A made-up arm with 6 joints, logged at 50 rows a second.
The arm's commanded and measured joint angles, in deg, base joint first. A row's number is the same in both.
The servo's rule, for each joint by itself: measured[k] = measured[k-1] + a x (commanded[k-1-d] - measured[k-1]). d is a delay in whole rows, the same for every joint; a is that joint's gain. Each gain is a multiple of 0.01, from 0.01 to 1. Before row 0 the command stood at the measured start. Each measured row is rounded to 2 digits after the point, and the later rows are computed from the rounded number. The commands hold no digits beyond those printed.
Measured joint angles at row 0: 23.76 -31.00 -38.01 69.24 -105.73 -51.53
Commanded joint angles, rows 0 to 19: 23.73 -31.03 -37.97 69.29 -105.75 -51.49; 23.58 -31.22 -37.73 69.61 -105.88 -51.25; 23.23 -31.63 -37.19 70.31 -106.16 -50.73; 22.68 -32.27 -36.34 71.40 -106.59 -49.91; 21.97 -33.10 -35.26 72.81 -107.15 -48.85; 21.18 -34.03 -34.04 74.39 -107.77 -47.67; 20.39 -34.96 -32.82 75.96 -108.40 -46.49; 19.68 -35.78 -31.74 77.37 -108.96 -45.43; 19.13 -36.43 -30.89 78.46 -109.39 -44.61; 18.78 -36.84 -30.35 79.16 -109.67 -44.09; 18.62 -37.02 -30.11 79.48 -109.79 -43.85; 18.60 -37.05 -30.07 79.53 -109.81 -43.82; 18.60 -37.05 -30.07 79.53 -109.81 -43.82; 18.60 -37.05 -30.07 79.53 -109.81 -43.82; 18.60 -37.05 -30.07 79.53 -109.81 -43.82; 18.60 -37.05 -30.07 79.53 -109.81 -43.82; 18.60 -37.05 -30.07 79.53 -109.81 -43.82; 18.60 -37.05 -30.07 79.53 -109.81 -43.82; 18.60 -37.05 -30.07 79.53 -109.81 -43.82; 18.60 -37.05 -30.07 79.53 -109.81 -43.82
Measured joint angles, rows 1 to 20: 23.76 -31.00 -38.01 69.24 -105.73 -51.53; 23.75 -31.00 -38.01 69.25 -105.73 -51.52; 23.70 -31.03 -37.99 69.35 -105.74 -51.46; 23.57 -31.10 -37.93 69.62 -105.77 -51.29; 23.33 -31.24 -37.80 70.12 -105.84 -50.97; 22.96 -31.46 -37.60 70.87 -105.94 -50.48; 22.48 -31.77 -37.32 71.86 -106.09 -49.83; 21.92 -32.15 -36.96 73.01 -106.27 -49.06; 21.32 -32.59 -36.54 74.23 -106.49 -48.23; 20.73 -33.05 -36.09 75.41 -106.72 -47.40; 20.20 -33.50 -35.63 76.46 -106.96 -46.64; 19.77 -33.92 -35.19 77.31 -107.19 -46.00; 19.45 -34.30 -34.78 77.93 -107.40 -45.50; 19.22 -34.63 -34.40 78.38 -107.59 -45.11; 19.05 -34.92 -34.05 78.70 -107.77 -44.81; 18.93 -35.18 -33.73 78.93 -107.93 -44.58; 18.84 -35.40 -33.44 79.10 -108.08 -44.41; 18.78 -35.60 -33.17 79.22 -108.22 -44.27; 18.73 -35.77 -32.92 79.31 -108.35 -44.17; 18.69 -35.92 -32.69 79.37 -108.47 -44.09
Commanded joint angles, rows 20 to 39: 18.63 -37.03 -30.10 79.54 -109.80 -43.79; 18.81 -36.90 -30.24 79.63 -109.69 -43.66; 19.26 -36.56 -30.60 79.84 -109.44 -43.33; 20.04 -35.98 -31.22 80.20 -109.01 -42.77; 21.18 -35.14 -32.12 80.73 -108.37 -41.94; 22.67 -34.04 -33.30 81.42 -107.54 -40.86; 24.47 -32.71 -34.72 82.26 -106.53 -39.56; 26.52 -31.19 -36.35 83.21 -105.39 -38.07; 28.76 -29.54 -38.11 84.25 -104.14 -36.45; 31.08 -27.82 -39.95 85.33 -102.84 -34.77; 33.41 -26.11 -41.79 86.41 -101.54 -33.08; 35.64 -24.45 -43.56 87.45 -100.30 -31.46; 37.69 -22.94 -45.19 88.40 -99.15 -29.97; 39.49 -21.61 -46.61 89.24 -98.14 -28.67; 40.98 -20.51 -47.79 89.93 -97.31 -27.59; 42.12 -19.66 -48.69 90.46 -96.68 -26.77; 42.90 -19.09 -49.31 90.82 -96.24 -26.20; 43.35 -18.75 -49.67 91.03 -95.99 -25.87; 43.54 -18.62 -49.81 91.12 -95.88 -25.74; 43.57 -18.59 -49.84 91.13 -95.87 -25.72
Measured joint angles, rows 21 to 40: 18.67 -36.06 -32.48 79.41 -108.58 -44.03; 18.66 -36.18 -32.29 79.45 -108.68 -43.97; 18.70 -36.27 -32.13 79.50 -108.76 -43.90; 18.85 -36.30 -32.01 79.60 -108.81 -43.77; 19.17 -36.26 -31.95 79.77 -108.83 -43.54; 19.71 -36.13 -31.96 80.04 -108.79 -43.17; 20.51 -35.88 -32.07 80.43 -108.69 -42.64; 21.58 -35.50 -32.28 80.94 -108.52 -41.93; 22.91 -34.98 -32.61 81.58 -108.27 -41.04; 24.49 -34.33 -33.05 82.33 -107.94 -39.98; 26.27 -33.55 -33.60 83.17 -107.53 -38.78; 28.20 -32.66 -34.26 84.08 -107.05 -37.47; 30.21 -31.67 -35.00 85.02 -106.51 -36.09; 32.23 -30.62 -35.82 85.97 -105.92 -34.68; 34.19 -29.54 -36.68 86.89 -105.30 -33.30; 36.02 -28.46 -37.57 87.74 -104.66 -31.99; 37.67 -27.40 -38.46 88.50 -104.02 -30.79; 39.08 -26.40 -39.33 89.15 -103.40 -29.73; 40.23 -25.48 -40.16 89.68 -102.81 -28.84; 41.12 -24.66 -40.93 90.08 -102.26 -28.13
